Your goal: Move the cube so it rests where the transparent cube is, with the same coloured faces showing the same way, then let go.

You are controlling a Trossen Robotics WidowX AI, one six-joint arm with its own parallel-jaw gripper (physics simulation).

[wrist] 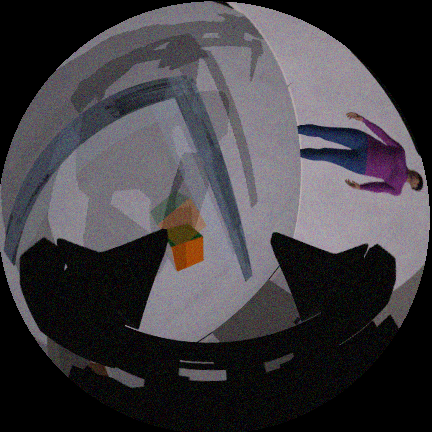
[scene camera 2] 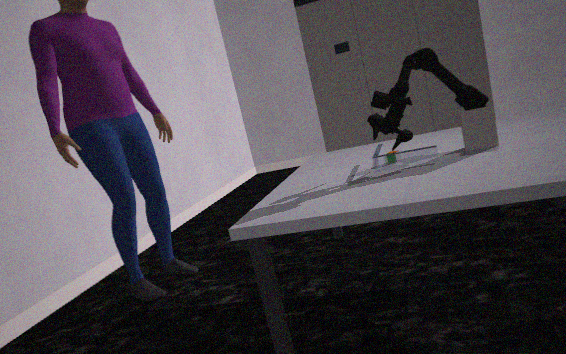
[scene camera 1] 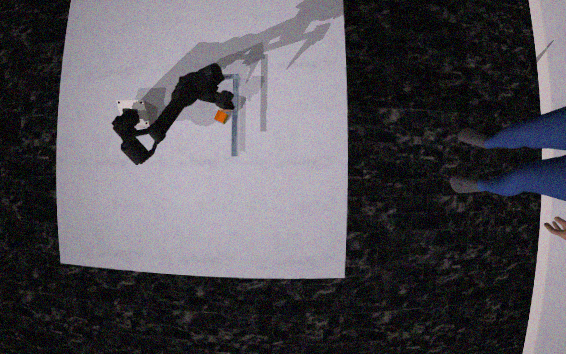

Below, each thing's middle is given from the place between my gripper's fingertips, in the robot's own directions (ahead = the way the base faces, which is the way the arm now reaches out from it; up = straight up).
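Hand 1 cm past the transparent cube (wrist: 176,213) and 6 cm above it. L-shaped bar (scene camera 2: 425,155), counted from my hand: 8 cm behind, 4 cm to the right, 5 cm below.
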